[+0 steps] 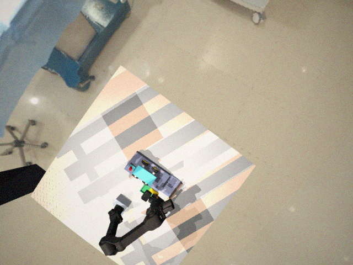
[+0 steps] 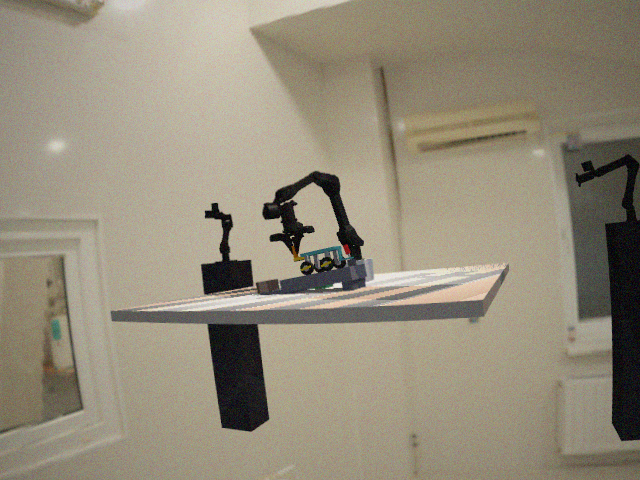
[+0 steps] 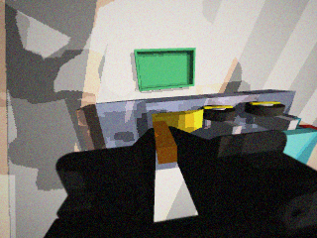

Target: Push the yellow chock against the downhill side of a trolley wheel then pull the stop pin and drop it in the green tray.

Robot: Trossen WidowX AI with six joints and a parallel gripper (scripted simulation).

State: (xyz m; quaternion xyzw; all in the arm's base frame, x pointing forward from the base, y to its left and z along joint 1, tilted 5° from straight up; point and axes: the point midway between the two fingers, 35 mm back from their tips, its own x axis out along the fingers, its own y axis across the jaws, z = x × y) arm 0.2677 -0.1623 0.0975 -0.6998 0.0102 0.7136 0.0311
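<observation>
My gripper tip is 25 cm to the right of the red-headed stop pin, 6 cm short of it and 2 cm above it. Also, from my gripper tip: yellow chock: 2 cm to the left, 1 cm below; dark brown stop block: 12 cm below, 11 cm to the right, 6 cm ahead; trolley: 15 cm to the left, 7 cm ahead, 4 cm below.
</observation>
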